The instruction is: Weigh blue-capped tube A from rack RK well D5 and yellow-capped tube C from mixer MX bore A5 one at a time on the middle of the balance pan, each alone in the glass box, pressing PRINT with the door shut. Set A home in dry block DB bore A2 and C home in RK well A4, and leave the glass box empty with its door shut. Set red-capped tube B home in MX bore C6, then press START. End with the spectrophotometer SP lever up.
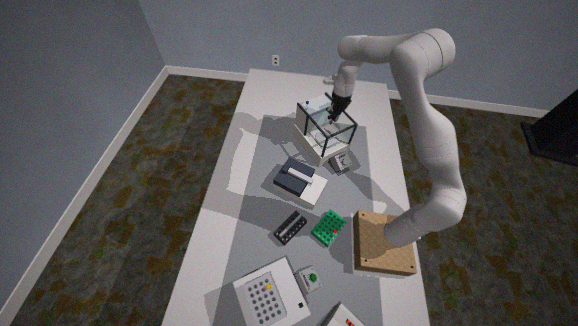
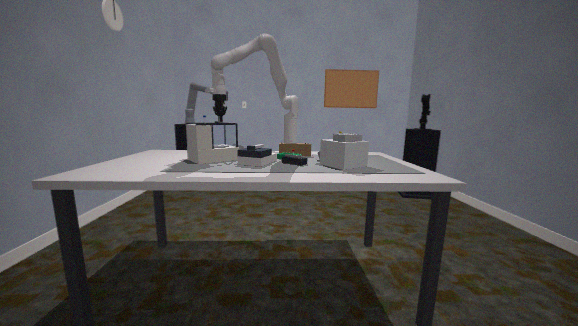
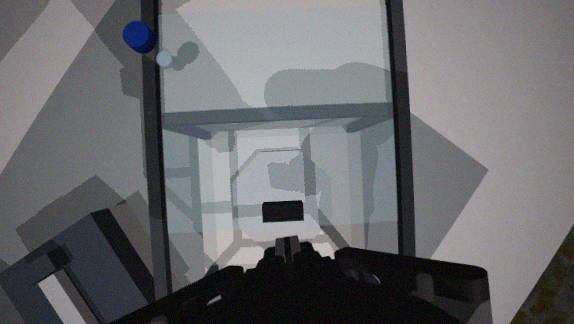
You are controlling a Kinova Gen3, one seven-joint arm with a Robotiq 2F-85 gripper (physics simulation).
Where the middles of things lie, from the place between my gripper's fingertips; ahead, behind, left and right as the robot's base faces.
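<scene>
My gripper is 140 mm short of the blue-capped tube (image 3: 137,35), 30 mm to the left of it and 20 mm below it. Measured from my gripper: balance (image 3: 179,259), 40 mm ahead, 30 mm to the right, 100 mm below; spectrophotometer SP (image 3: 107,255), 70 mm ahead, 250 mm to the left, 160 mm below; mixer MX (image 2: 345,151), 30 mm ahead, 710 mm to the left, 130 mm below.
</scene>
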